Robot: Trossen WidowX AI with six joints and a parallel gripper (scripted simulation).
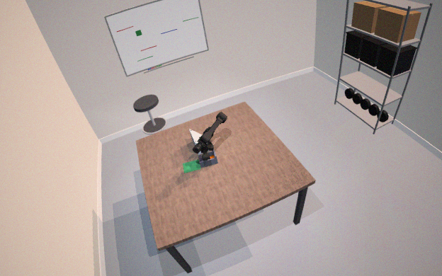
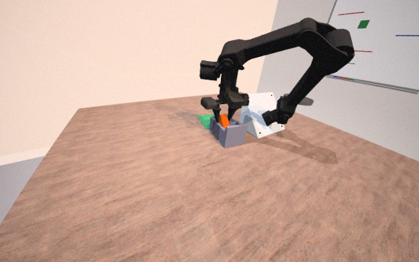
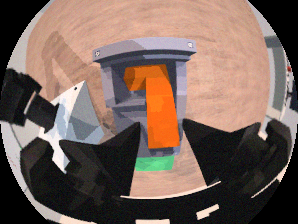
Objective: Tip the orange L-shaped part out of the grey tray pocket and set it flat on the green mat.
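Right now my gripper tip is 40 mm to the right of the orange L-shaped part, 30 mm above it and 10 mm past it. The rest, counted from my gripper tip: green mat (140 mm to the right, 80 mm below, 50 mm behind).
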